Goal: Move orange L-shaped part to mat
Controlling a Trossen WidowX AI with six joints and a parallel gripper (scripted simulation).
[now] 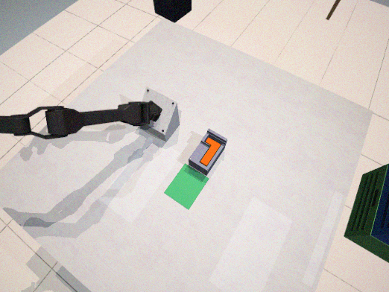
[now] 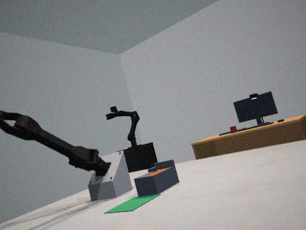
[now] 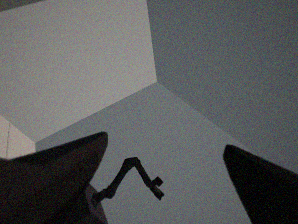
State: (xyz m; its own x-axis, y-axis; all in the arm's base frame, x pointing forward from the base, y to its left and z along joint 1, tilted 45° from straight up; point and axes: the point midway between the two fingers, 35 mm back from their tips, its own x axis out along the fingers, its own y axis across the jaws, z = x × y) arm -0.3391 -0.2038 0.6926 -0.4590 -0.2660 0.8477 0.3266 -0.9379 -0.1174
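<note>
My gripper tip is 690 mm to the right of the orange L-shaped part, 580 mm short of it and 470 mm above it. Round my gripper tip: green mat (600 mm ahead, 540 mm below, 520 mm to the left).
</note>
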